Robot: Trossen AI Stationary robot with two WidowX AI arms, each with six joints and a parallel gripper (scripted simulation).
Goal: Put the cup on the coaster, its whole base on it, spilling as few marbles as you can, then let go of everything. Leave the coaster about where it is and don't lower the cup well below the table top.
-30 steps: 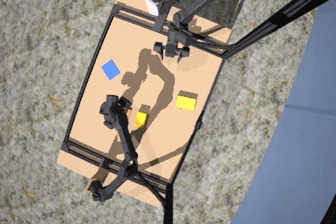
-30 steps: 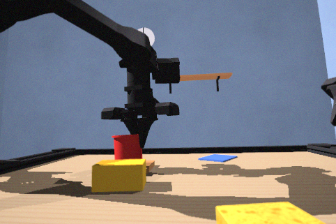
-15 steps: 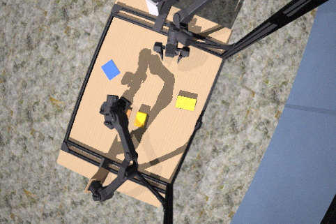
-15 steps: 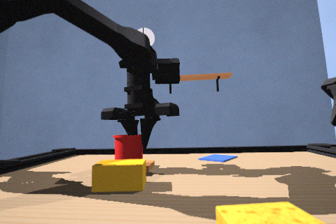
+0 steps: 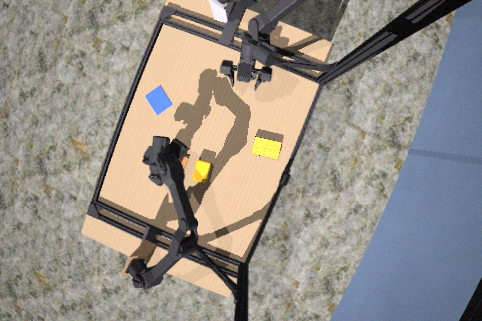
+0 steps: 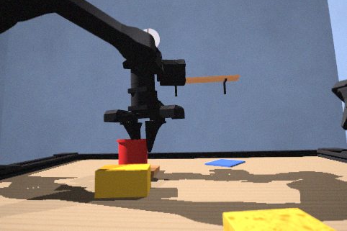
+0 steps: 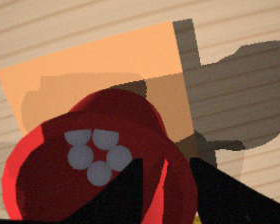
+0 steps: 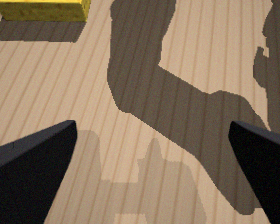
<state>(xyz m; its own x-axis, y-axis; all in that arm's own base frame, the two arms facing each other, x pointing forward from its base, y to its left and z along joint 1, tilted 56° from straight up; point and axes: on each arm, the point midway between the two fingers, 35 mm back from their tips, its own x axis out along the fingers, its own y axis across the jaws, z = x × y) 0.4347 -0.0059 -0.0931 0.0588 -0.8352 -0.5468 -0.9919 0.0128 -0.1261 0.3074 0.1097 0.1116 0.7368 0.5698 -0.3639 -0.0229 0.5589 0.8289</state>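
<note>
My left gripper is now 10 mm short of the red cup, 30 mm to the right of it and 40 mm above it. The rest, counted from my left hand: yellow block (120 mm behind, 10 mm to the left, 70 mm below); then orange square (10 mm ahead, 30 mm to the left, 80 mm below); then thin blue square (150 mm ahead, 210 mm to the right, 90 mm below).
</note>
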